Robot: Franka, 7 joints.
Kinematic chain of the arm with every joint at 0, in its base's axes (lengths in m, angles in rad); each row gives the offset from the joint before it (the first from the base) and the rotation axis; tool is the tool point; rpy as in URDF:
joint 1: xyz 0 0 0.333 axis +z
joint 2: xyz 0 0 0 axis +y
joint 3: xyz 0 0 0.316 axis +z
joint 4: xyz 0.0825 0 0 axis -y
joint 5: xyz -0.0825 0 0.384 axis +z
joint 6: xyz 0 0 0 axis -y
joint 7: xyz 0.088 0 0 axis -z
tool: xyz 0 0 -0.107 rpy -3.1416 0 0
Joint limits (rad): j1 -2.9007..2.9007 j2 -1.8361..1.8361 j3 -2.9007..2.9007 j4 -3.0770..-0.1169 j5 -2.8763..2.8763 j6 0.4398..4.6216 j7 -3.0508..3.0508
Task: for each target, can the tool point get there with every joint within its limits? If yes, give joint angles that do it. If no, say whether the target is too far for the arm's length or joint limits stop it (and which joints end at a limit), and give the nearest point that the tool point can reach.
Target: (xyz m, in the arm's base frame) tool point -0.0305 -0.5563 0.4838
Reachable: yes | joints 0.2096 -0.3025 -1.8713 -1.8575 -2.4025 3.2916 -2.2186
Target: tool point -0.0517 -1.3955 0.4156
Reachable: no: too far | nearest point -0.0317 -0.8558 0.3837 | short by 0.541 m
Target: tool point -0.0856 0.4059 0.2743
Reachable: yes | joints 0.4372 1.0440 1.6286 -2.6401 1.0666 4.0317 -0.4757
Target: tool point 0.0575 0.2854 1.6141
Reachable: no: too far | nearest point 0.0375 0.1864 1.1696 | short by 0.456 m
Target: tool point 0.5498 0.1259 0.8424
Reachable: yes | joints 1.4098 -0.0969 -1.0800 -1.4198 -2.1481 2.3121 1.8085
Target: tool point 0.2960 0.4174 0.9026
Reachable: yes | joints -0.5919 -0.4172 1.0869 -1.2983 0.8540 2.2277 2.5411
